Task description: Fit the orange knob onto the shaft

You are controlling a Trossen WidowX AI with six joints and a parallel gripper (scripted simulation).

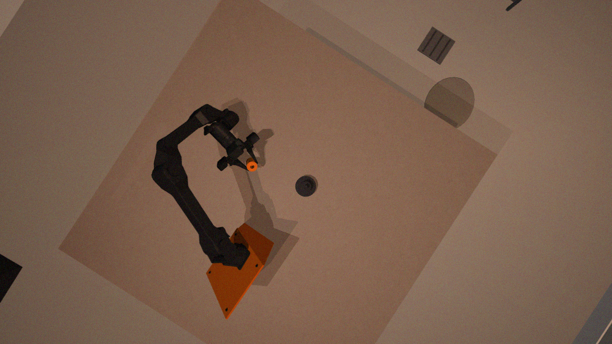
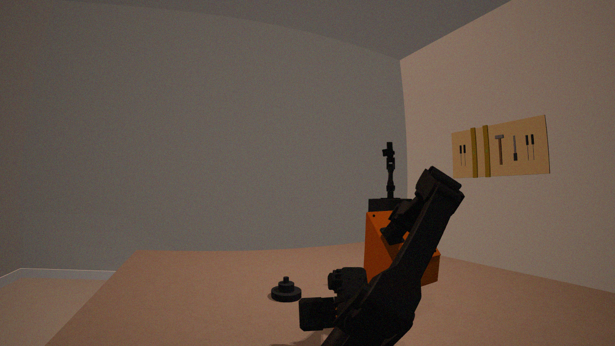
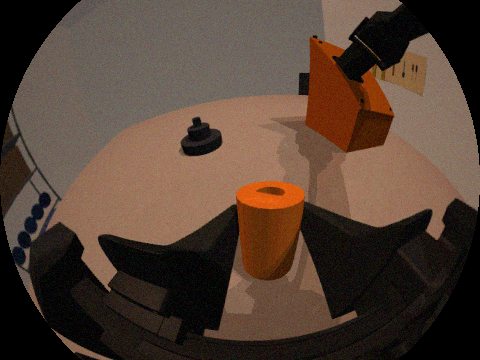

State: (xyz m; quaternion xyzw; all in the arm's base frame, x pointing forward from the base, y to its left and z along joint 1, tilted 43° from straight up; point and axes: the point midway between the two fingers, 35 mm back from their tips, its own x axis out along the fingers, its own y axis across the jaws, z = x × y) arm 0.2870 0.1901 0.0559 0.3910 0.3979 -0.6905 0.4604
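The orange knob is 1 cm to the left of my gripper tip and 1 cm below it. Round my gripper tip: round pedestal (4 cm ahead, 22 cm to the right, 1 cm below).
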